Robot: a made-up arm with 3 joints. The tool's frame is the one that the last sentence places.
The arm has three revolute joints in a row. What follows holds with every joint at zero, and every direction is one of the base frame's.
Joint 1 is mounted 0.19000 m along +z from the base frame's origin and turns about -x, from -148.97 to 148.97 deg.
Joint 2 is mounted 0.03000 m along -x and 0.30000 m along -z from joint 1 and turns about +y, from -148.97 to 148.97 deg.
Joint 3 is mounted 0.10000 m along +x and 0.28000 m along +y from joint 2 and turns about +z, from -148.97 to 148.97 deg.
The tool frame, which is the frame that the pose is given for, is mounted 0.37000 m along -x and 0.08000 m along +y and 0.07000 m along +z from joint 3; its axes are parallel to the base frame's.
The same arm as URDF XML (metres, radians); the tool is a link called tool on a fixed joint. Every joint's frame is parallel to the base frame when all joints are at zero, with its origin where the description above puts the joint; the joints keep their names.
<robot name="arm">
  <link name="base"/>
  <link name="link1"/>
  <link name="link2"/>
  <link name="link3"/>
  <link name="tool"/>
  <joint name="joint 1" type="revolute">
    <parent link="base"/>
    <child link="link1"/>
    <origin xyz="0 0 0.19"/>
    <axis xyz="-1 0 0"/>
    <limit lower="-2.6" upper="2.6"/>
  </joint>
  <joint name="joint 2" type="revolute">
    <parent link="link1"/>
    <child link="link2"/>
    <origin xyz="-0.03 0 -0.3"/>
    <axis xyz="0 1 0"/>
    <limit lower="-2.6" upper="2.6"/>
  </joint>
  <joint name="joint 3" type="revolute">
    <parent link="link2"/>
    <child link="link3"/>
    <origin xyz="0.1 0.28 0"/>
    <axis xyz="0 0 1"/>
    <limit lower="-2.6" upper="2.6"/>
  </joint>
  <joint name="tool_joint" type="fixed">
    <parent link="link3"/>
    <child link="tool"/>
    <origin xyz="-0.37 0.08 0.07"/>
  </joint>
</robot>

